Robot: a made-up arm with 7 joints. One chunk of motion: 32 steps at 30 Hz.
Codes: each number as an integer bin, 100 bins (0 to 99) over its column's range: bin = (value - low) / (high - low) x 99, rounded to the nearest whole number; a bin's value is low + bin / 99 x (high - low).
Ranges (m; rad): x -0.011..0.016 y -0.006..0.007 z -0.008..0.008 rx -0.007..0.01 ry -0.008..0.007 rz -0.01..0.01
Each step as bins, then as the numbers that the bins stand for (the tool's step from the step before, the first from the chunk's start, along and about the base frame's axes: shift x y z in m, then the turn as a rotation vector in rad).
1 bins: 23 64 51 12 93 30
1 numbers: -0.00473 0.00240 0.00024 -0.00494 0.00609 -0.00394
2 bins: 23 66 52 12 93 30
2 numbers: -0.00473 0.00267 0.00040 -0.00494 0.00609 -0.00394
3 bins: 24 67 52 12 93 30
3 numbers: -0.00445 0.00280 0.00040 -0.00494 0.00609 -0.00394
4 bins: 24 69 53 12 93 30
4 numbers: -0.00445 0.00306 0.00057 -0.00494 0.00609 -0.00394
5 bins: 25 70 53 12 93 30
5 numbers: -0.00418 0.00319 0.00057 -0.00494 0.00609 -0.00394
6 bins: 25 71 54 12 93 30
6 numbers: -0.00418 0.00332 0.00073 -0.00494 0.00609 -0.00394
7 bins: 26 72 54 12 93 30
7 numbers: -0.00391 0.00345 0.00073 -0.00494 0.00609 -0.00394
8 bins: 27 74 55 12 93 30
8 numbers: -0.00364 0.00372 0.00089 -0.00494 0.00609 -0.00394
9 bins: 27 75 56 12 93 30
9 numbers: -0.00364 0.00385 0.00105 -0.00494 0.00609 -0.00394
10 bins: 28 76 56 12 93 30
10 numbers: -0.00336 0.00398 0.00105 -0.00494 0.00609 -0.00394
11 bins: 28 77 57 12 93 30
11 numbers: -0.00336 0.00411 0.00121 -0.00494 0.00609 -0.00394
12 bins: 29 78 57 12 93 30
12 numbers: -0.00309 0.00424 0.00121 -0.00494 0.00609 -0.00394
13 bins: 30 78 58 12 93 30
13 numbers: -0.00282 0.00424 0.00137 -0.00494 0.00609 -0.00394
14 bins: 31 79 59 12 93 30
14 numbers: -0.00255 0.00437 0.00154 -0.00494 0.00609 -0.00394
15 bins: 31 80 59 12 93 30
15 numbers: -0.00255 0.00451 0.00154 -0.00494 0.00609 -0.00394
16 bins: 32 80 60 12 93 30
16 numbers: -0.00227 0.00451 0.00170 -0.00494 0.00609 -0.00394
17 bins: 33 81 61 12 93 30
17 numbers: -0.00200 0.00464 0.00186 -0.00494 0.00609 -0.00394
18 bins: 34 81 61 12 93 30
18 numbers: -0.00173 0.00464 0.00186 -0.00494 0.00609 -0.00394
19 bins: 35 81 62 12 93 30
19 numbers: -0.00145 0.00464 0.00202 -0.00494 0.00609 -0.00394
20 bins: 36 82 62 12 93 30
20 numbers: -0.00118 0.00477 0.00202 -0.00494 0.00609 -0.00394
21 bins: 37 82 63 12 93 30
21 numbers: -0.00091 0.00477 0.00218 -0.00494 0.00609 -0.00394
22 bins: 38 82 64 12 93 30
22 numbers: -0.00064 0.00477 0.00234 -0.00494 0.00609 -0.00394
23 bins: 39 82 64 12 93 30
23 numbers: -0.00036 0.00477 0.00234 -0.00494 0.00609 -0.00394
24 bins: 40 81 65 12 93 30
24 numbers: -0.00009 0.00464 0.00251 -0.00494 0.00609 -0.00394
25 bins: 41 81 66 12 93 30
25 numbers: 0.00018 0.00464 0.00267 -0.00494 0.00609 -0.00394
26 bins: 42 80 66 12 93 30
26 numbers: 0.00045 0.00451 0.00267 -0.00494 0.00609 -0.00394
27 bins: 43 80 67 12 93 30
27 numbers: 0.00073 0.00451 0.00283 -0.00494 0.00609 -0.00394
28 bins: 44 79 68 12 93 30
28 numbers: 0.00100 0.00437 0.00299 -0.00494 0.00609 -0.00394
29 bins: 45 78 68 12 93 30
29 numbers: 0.00127 0.00424 0.00299 -0.00494 0.00609 -0.00394
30 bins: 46 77 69 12 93 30
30 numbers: 0.00155 0.00411 0.00315 -0.00494 0.00609 -0.00394
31 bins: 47 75 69 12 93 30
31 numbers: 0.00182 0.00385 0.00315 -0.00494 0.00609 -0.00394
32 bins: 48 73 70 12 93 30
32 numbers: 0.00209 0.00359 0.00331 -0.00494 0.00609 -0.00394
